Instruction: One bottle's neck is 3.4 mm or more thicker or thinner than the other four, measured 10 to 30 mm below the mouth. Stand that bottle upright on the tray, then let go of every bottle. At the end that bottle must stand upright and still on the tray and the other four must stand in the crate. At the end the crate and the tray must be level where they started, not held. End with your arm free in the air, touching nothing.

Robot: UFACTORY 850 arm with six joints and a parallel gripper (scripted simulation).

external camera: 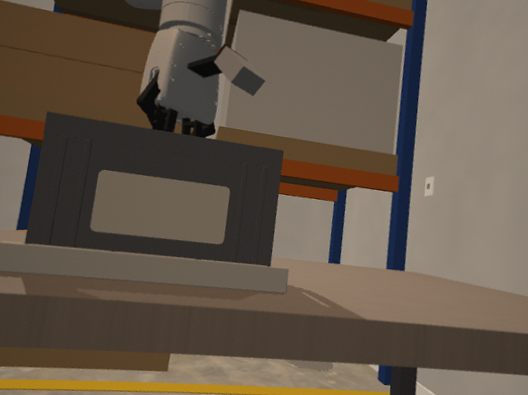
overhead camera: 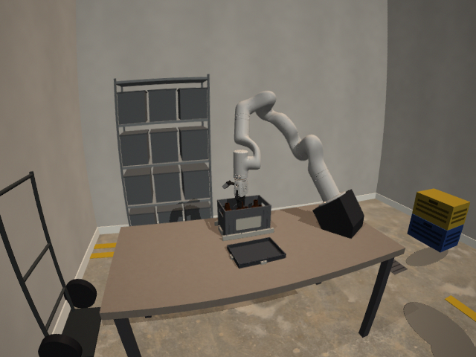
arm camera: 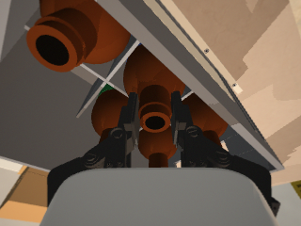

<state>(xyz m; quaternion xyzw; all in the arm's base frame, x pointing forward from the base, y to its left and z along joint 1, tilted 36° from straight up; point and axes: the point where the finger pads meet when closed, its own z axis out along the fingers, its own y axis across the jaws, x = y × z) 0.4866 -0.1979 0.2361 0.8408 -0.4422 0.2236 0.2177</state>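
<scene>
Right now the dark grey crate is 7 cm below my hand, 4 cm to the left of it and 1 cm ahead of it. Round my hand: black tray 31 cm to the left, 15 cm below, 10 cm ahead; then bottle 9 cm behind, 7 cm below, 2 cm to the left.
</scene>
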